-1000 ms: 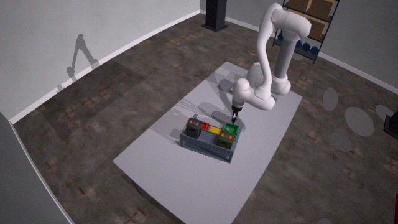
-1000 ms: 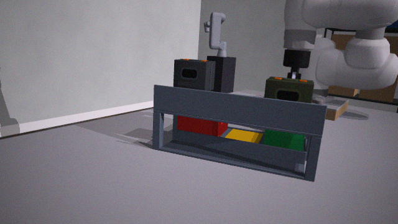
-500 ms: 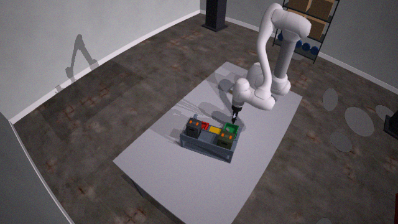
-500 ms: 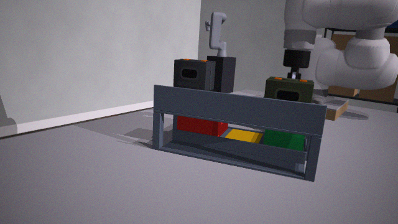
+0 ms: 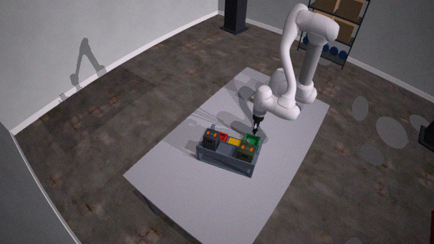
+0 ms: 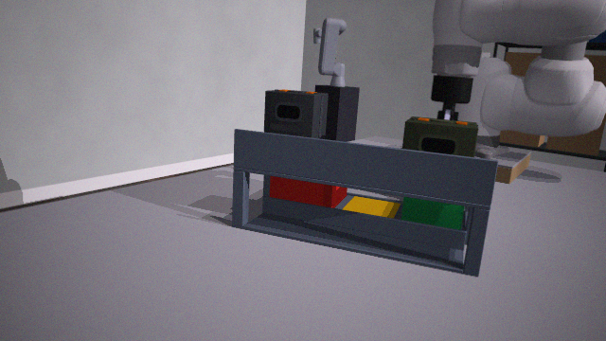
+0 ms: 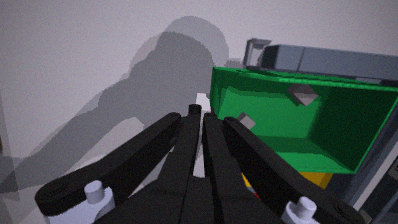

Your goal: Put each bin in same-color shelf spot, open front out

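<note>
My hand is 9 cm short of the green bin and 4 cm to the right of it. From my hand the other things lie so: olive box 23 cm ahead, 10 cm to the left, 10 cm above; then red bin 23 cm ahead, 15 cm to the right, 1 cm below; then dark grey box 32 cm ahead, 12 cm to the right, 11 cm above.
</note>
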